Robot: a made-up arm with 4 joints.
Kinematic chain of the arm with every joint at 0, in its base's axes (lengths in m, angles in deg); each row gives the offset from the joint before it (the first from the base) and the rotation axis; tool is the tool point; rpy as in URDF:
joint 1: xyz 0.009 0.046 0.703 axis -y
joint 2: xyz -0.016 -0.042 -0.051 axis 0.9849 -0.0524 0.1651
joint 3: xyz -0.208 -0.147 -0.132 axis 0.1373 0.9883 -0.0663
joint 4: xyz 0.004 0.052 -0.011 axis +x
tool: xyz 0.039 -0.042 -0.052 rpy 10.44 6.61 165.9
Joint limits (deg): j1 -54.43..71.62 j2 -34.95..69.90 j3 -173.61..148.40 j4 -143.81..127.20
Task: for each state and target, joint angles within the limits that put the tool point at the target. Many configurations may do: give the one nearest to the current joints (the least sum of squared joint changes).
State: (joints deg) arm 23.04 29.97 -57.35 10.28
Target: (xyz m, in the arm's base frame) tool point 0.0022 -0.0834 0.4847
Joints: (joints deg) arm 37.34 8.70 -86.87 32.50
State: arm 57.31 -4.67 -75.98 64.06
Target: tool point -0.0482 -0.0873 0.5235
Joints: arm 41.78 -31.13 -102.18 60.49
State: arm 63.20 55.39 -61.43 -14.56
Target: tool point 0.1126 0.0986 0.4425
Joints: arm 49.47 69.90 -36.60 12.63
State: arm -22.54 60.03 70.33 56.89
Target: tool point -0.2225 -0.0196 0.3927
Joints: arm 6.30 29.85 75.62 11.38
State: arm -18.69 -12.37 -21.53 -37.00
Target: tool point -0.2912 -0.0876 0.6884
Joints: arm -54.43 27.64 -16.94 -44.84
